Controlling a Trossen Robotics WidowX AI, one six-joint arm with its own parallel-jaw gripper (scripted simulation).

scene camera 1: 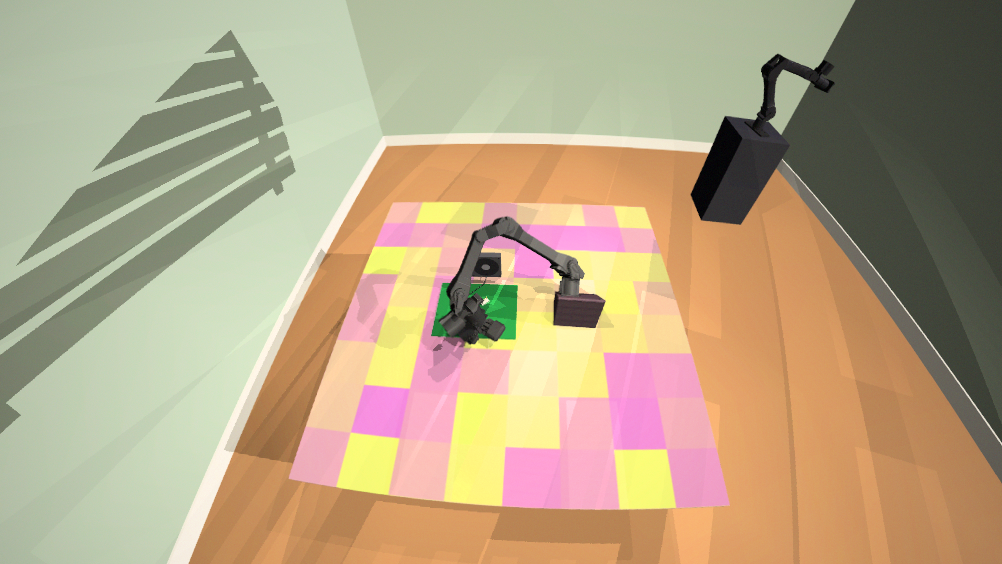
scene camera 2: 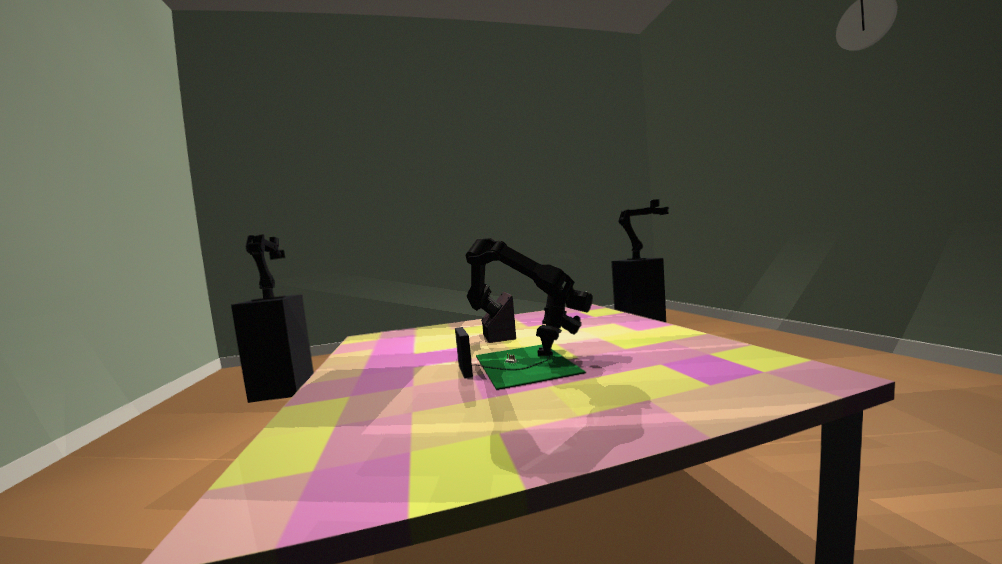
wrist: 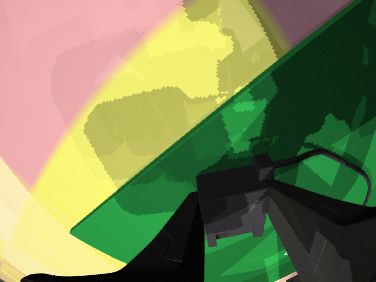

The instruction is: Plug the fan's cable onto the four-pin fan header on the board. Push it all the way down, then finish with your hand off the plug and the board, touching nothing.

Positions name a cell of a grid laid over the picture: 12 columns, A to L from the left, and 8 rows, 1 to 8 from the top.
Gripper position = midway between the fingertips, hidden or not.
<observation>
my gripper: scene camera 1 F5; scene camera 2 G6; wrist H6
</observation>
